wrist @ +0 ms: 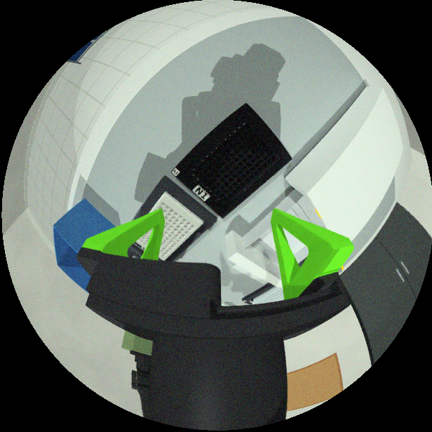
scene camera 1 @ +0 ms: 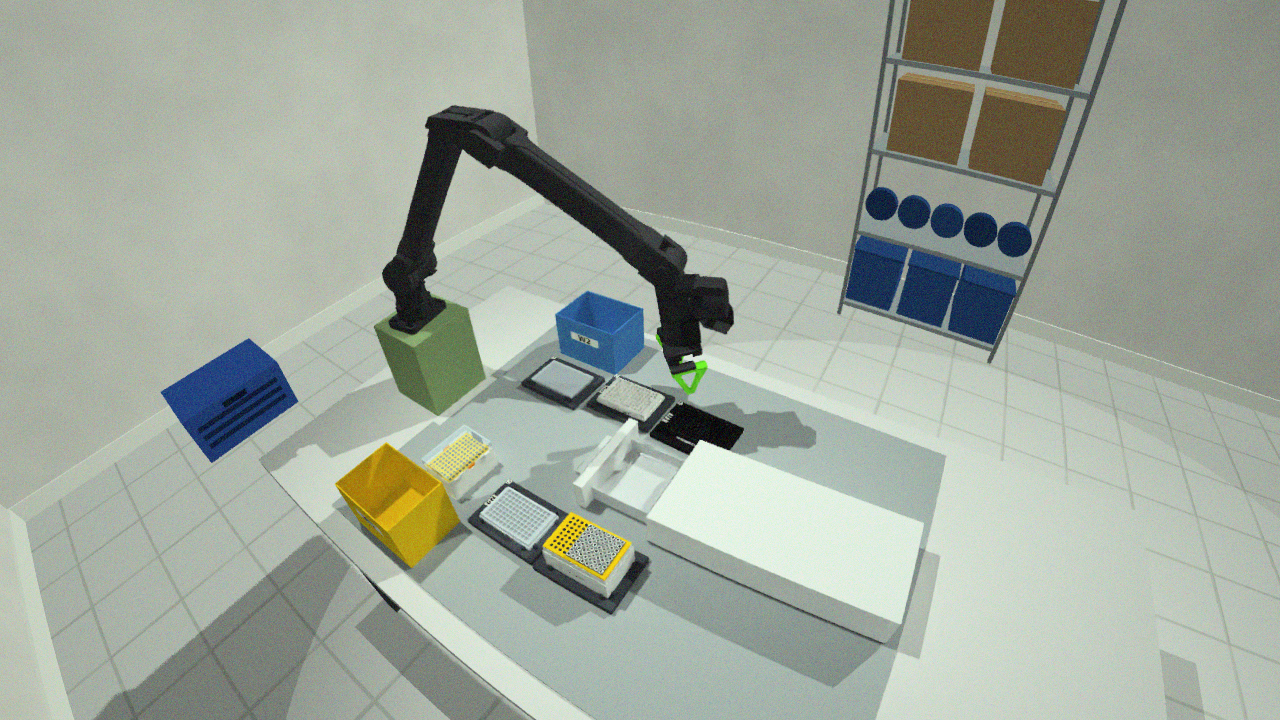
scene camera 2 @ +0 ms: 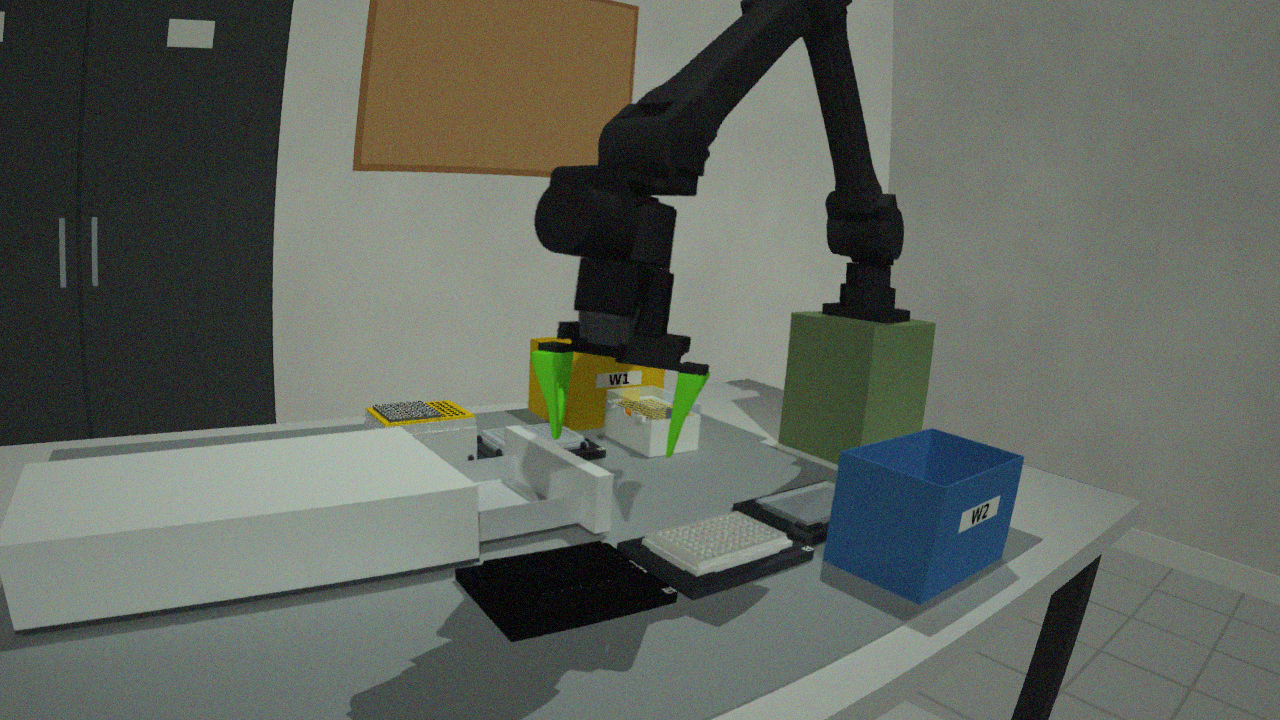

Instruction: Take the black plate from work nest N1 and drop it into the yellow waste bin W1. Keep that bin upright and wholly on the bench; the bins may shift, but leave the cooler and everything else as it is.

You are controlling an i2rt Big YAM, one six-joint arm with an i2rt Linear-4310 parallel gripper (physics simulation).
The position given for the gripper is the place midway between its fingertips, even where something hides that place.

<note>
In view: the gripper (scene camera 2: 611,447), a black plate (scene camera 2: 559,578), a yellow waste bin W1 (scene camera 1: 406,508), a blue bin W2 (scene camera 2: 916,514), a yellow-topped rack (scene camera 1: 598,559), a drawer (scene camera 2: 537,485), a work nest N1 (scene camera 2: 495,607) and a nest N4 (scene camera 1: 533,555).
The black plate also shows in scene camera 1 (scene camera 1: 688,425). The yellow waste bin W1 shows as well in scene camera 2 (scene camera 2: 591,375). The blue bin W2 is seen too in the wrist view (wrist: 80,222) and in scene camera 1 (scene camera 1: 603,332). The wrist view does not show the yellow waste bin W1, which is hidden by the gripper.
</note>
